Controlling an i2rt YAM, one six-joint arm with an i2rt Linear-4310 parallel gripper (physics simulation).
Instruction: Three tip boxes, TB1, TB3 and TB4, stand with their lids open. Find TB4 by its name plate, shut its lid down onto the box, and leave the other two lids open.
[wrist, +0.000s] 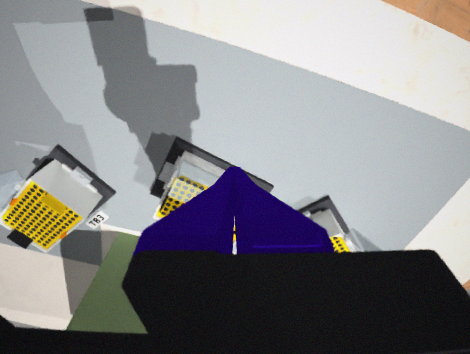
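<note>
My gripper is shut and empty; its blue fingertips are together over the middle box, TB4, and hide its right and front parts and its name plate. TB4's clear lid leans over the back of its yellow rack, whose upper part shows pale through it; whether it touches the box or the fingers I cannot tell. TB3 is at the left, its name plate readable at its lower right. Its clear lid stands open on its left. TB1 is at the right, partly behind the gripper, its clear lid open on its right.
Dark holders frame the backs of the boxes. A green panel lies at the lower left, in front of the boxes. The grey mat stretches behind the boxes, with a pale table edge beyond. The arm's shadow falls behind TB4.
</note>
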